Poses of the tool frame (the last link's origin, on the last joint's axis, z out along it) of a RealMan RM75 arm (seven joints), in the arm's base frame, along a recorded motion.
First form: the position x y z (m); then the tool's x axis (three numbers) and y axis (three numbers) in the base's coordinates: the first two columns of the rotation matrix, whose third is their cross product.
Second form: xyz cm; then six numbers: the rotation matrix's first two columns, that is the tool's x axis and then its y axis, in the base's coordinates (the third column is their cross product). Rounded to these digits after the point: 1 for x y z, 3 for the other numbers.
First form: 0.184, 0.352, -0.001, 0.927, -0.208, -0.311, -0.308, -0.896, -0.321
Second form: 18.4, 35.2, -0.1, 0.927, -0.208, -0.311, -0.308, -0.896, -0.321
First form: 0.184, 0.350, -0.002, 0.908, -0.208, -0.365, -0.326, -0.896, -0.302
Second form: 18.4, 35.0, -0.2, 0.908, -0.208, -0.365, -0.326, -0.896, -0.302
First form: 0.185, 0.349, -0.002, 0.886, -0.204, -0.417, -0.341, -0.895, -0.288
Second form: 18.5, 34.9, -0.2, 0.886, -0.204, -0.417, -0.341, -0.895, -0.288
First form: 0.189, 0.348, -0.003, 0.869, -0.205, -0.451, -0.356, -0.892, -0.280
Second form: 18.9, 34.8, -0.3, 0.869, -0.205, -0.451, -0.356, -0.892, -0.280
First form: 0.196, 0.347, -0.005, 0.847, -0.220, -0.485, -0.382, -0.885, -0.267
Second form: 19.6, 34.7, -0.5, 0.847, -0.220, -0.485, -0.382, -0.885, -0.267
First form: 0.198, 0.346, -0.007, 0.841, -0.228, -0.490, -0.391, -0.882, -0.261
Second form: 19.8, 34.6, -0.7, 0.841, -0.228, -0.490, -0.391, -0.882, -0.261
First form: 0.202, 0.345, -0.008, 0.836, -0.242, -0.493, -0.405, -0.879, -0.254
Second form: 20.2, 34.5, -0.8, 0.836, -0.242, -0.493, -0.405, -0.879, -0.254
